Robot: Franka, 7 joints.
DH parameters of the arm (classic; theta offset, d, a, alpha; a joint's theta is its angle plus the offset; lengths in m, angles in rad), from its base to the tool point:
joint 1: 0 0.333 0 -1.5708
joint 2: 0 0 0 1.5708
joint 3: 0 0.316 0.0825 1.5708
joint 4: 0 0 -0.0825 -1.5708
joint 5: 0 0.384 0 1.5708
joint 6: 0 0 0.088 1.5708
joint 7: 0 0.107 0 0
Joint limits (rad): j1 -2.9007..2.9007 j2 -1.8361..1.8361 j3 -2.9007..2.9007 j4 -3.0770..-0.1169 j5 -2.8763..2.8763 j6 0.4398..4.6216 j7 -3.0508..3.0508
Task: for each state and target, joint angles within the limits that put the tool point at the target. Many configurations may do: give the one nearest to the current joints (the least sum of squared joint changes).
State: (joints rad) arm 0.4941 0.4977 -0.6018 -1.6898 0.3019 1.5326 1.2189
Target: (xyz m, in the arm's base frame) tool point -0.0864 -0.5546 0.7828
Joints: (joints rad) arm -0.2867 -0.0674 -1.4143 -1.3288 0.2132 1.8730 1.2189
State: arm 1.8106 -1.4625 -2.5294 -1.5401 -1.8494 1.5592 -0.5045
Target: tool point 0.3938 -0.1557 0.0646
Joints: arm 1.7924 -1.1116 -2.0942 -2.2696 -1.5819 1.3282 -0.5045
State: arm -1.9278 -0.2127 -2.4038 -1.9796 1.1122 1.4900 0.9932
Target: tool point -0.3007 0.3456 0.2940
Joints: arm -1.8512 -0.3014 -2.3678 -2.2765 1.0439 1.4517 0.9932
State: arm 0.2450 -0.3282 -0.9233 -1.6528 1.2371 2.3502 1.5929
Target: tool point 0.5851 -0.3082 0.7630
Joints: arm 0.1684 0.3055 -0.8317 -1.2281 1.2440 2.4238 1.5929
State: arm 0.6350 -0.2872 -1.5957 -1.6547 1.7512 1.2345 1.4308
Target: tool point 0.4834 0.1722 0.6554
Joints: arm 1.1632 -0.0579 -1.0545 -1.8289 1.6618 1.1098 1.4308
